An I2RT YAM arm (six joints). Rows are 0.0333 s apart.
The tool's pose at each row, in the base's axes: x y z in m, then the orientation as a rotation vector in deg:
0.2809 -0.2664 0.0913 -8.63 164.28 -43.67
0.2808 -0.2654 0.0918 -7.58 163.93 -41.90
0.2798 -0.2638 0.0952 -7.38 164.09 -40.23
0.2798 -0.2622 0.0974 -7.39 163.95 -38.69
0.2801 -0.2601 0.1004 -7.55 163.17 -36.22
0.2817 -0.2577 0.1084 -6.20 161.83 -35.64
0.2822 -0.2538 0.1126 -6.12 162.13 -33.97
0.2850 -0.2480 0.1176 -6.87 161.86 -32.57
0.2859 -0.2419 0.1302 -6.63 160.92 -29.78
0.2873 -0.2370 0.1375 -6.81 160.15 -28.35
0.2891 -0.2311 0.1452 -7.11 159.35 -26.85
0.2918 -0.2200 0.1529 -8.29 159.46 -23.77
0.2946 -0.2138 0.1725 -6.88 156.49 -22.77
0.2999 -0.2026 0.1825 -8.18 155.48 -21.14
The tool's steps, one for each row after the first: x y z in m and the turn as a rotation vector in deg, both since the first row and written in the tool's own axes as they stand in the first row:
-0.0001 0.0006 -0.0009 -0.99 -0.66 0.97
0.0002 0.0004 -0.0048 -2.07 -0.91 1.27
-0.0004 0.0006 -0.0075 -3.03 -1.42 1.47
-0.0014 0.0009 -0.0110 -4.48 -2.76 1.80
-0.0044 -0.0011 -0.0187 -4.52 -3.98 3.05
-0.0060 0.0002 -0.0240 -5.67 -4.06 3.22
-0.0102 0.0025 -0.0306 -6.58 -4.72 2.93
-0.0137 0.0014 -0.0441 -8.25 -6.16 3.59
-0.0168 0.0020 -0.0525 -9.07 -7.21 3.78
-0.0205 0.0031 -0.0616 -9.96 -8.30 3.90
-0.0257 0.0087 -0.0730 -12.14 -8.91 3.37
-0.0321 0.0041 -0.0922 -12.25 -11.74 5.07
-0.0402 0.0085 -0.1052 -13.29 -13.16 4.53

